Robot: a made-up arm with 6 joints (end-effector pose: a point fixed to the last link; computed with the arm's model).
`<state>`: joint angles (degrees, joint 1 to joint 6).
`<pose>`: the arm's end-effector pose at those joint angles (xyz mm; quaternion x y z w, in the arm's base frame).
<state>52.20 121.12 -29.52 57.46 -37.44 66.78</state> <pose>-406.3 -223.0 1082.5 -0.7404 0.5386 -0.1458 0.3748</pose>
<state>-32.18 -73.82 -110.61 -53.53 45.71 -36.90</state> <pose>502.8 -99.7 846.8 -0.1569 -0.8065 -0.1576 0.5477</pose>
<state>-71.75 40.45 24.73 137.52 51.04 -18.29</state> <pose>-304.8 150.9 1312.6 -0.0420 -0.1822 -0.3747 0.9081</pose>
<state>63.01 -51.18 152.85 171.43 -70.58 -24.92</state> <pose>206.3 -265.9 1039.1 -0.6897 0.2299 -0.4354 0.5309</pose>
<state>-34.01 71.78 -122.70 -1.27 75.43 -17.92</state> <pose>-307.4 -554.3 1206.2 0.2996 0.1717 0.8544 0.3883</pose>
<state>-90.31 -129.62 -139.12 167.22 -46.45 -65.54</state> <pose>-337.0 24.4 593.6 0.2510 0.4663 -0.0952 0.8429</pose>
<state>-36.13 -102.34 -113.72 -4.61 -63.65 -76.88</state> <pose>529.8 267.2 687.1 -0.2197 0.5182 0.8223 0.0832</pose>
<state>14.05 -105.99 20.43 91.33 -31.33 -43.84</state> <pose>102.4 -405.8 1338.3 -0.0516 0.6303 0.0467 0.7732</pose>
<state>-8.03 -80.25 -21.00 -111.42 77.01 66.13</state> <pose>389.3 -309.3 1116.3 -0.4845 0.4123 0.3194 0.7023</pose>
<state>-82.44 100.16 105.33 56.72 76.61 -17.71</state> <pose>-275.5 400.0 1433.0 0.4864 -0.8276 -0.2271 0.1644</pose>
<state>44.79 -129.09 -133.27 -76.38 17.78 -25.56</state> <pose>-73.7 267.4 1211.3 0.9014 -0.2630 -0.2357 0.2505</pose>
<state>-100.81 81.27 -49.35 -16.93 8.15 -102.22</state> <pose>-562.8 121.9 1092.3 0.1847 -0.3142 0.0552 0.9296</pose>
